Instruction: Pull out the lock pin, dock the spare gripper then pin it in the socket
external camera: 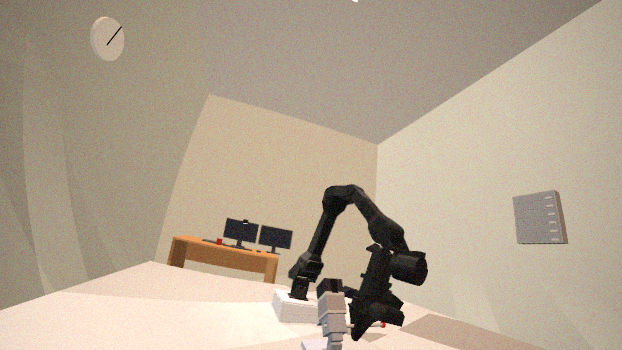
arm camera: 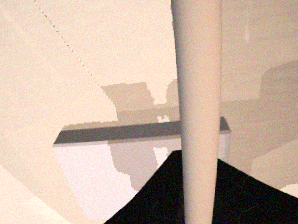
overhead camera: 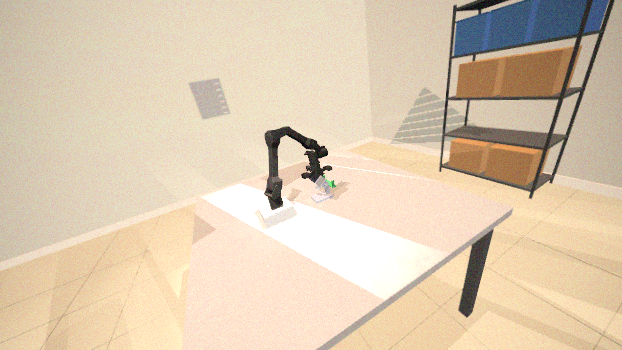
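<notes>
The mount is 1 cm behind my gripper tip and 5 cm to the right of it. The rest, counted from my gripper tip: green part 9 cm ahead, 8 cm to the left, 3 cm below; then spare gripper 2 cm behind, 6 cm to the right, 7 cm above.
</notes>
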